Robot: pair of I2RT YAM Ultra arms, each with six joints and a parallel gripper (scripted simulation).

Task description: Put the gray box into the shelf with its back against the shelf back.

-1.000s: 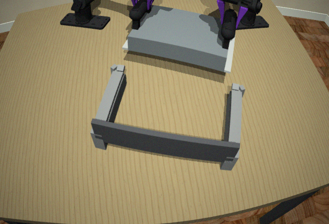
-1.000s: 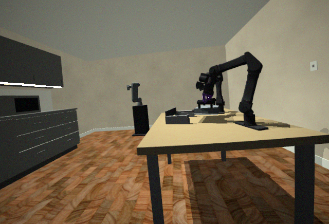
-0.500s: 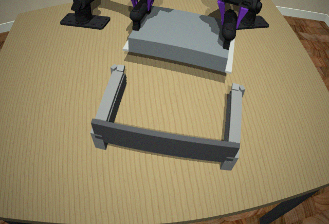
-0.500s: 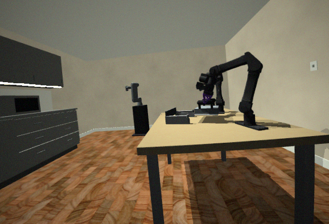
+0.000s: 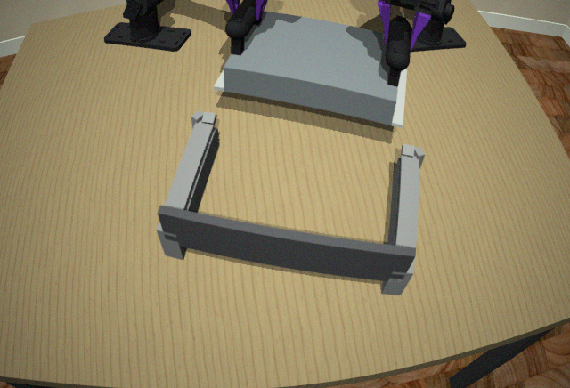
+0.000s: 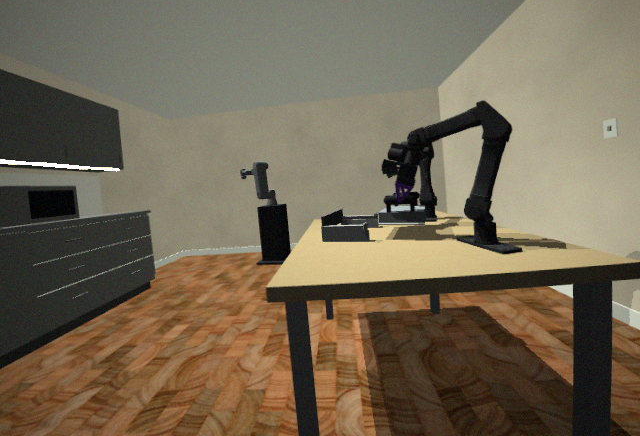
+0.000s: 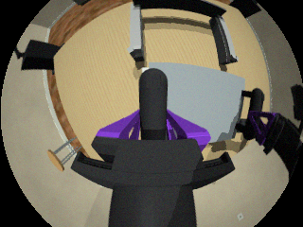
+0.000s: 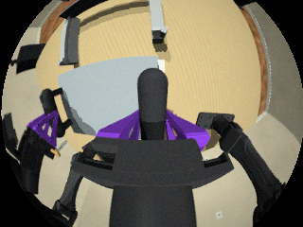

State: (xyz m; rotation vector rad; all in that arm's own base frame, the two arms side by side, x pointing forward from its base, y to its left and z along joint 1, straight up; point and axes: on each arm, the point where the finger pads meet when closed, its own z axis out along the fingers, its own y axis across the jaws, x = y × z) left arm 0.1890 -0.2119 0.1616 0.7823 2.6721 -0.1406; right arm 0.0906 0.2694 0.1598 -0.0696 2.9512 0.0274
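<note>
Now: left hand 30 mm past the gray box, 120 mm to the left of it and 50 mm above it. From my left hand the other things lie so: dark back plate: 300 mm ahead, 180 mm to the right, 90 mm below.
Right now my right hand is 12 cm to the right of the gray box, 5 cm above it and 3 cm short of it. From my right hand the other things lie so: dark back plate 37 cm ahead, 9 cm below, 5 cm to the left.
</note>
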